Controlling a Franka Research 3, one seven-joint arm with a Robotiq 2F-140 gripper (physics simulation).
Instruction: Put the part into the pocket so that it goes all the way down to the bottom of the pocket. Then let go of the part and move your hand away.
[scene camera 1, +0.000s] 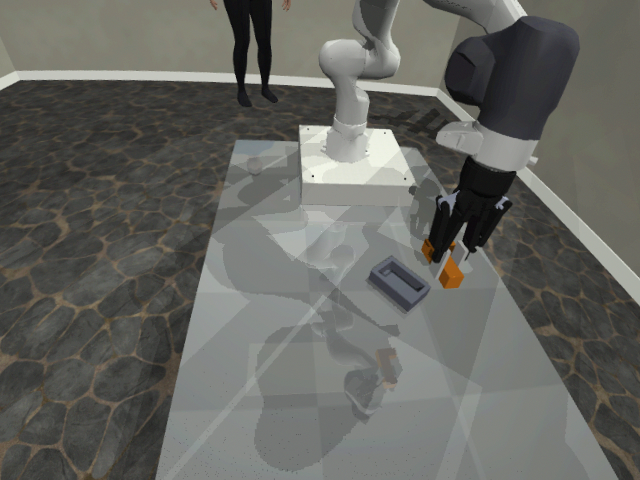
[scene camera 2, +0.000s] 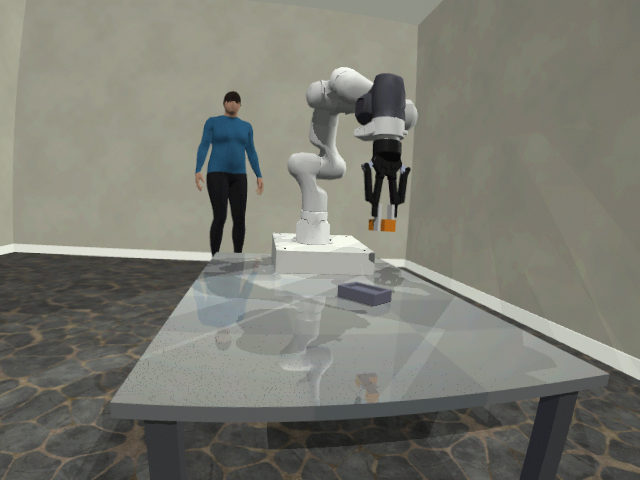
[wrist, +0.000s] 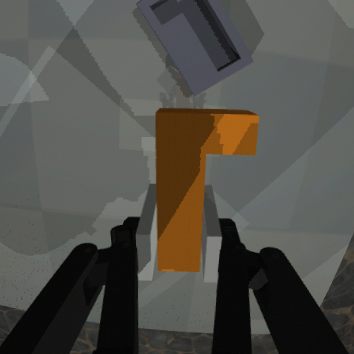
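Note:
My gripper (scene camera 1: 453, 256) (scene camera 2: 385, 214) (wrist: 179, 202) is shut on the orange L-shaped part (scene camera 1: 451, 276) (scene camera 2: 388, 225) (wrist: 180, 160), with its pale pads on both sides of the long arm. In the wrist view the short arm points right at the far end. The part hangs well above the table, apart from the slate-blue block with the pocket (scene camera 1: 391, 296) (scene camera 2: 360, 295) (wrist: 200, 80). The block lies on the table, left of the part in scene camera 1. In the wrist view it lies beyond the part, turned relative to it and cut off by the top edge. Its L-shaped pocket holds no part.
The glossy grey table (scene camera 1: 222, 413) (scene camera 2: 361, 410) carries reflections and shadows. The robot's white base (scene camera 1: 356, 195) (scene camera 2: 323, 261) stands at its far end. A person (scene camera 1: 253, 46) (scene camera 2: 227, 144) stands behind the table. A wall (scene camera 1: 594, 129) (scene camera 2: 516, 155) rises on the right.

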